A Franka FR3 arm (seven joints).
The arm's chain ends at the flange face. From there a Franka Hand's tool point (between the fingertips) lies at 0.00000 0.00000 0.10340 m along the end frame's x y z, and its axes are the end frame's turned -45 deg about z.
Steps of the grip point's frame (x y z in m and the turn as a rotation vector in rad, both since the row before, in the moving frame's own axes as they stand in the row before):
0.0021, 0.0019, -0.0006, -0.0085, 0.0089, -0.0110
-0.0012, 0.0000, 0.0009, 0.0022, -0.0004, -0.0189
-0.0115, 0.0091, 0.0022, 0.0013, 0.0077, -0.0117
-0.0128, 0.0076, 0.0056, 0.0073, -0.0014, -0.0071
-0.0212, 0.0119, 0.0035, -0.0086, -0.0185, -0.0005
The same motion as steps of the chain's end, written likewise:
0.0016, -0.0001, -0.0006, 0.0003, 0.0123, -0.0110
-0.0007, 0.0010, 0.0009, 0.0013, -0.0018, -0.0189
-0.0022, 0.0152, 0.0022, 0.0064, 0.0045, -0.0117
-0.0030, 0.0149, 0.0056, 0.0042, -0.0062, -0.0071
-0.0059, 0.0214, 0.0035, -0.0192, -0.0070, -0.0005

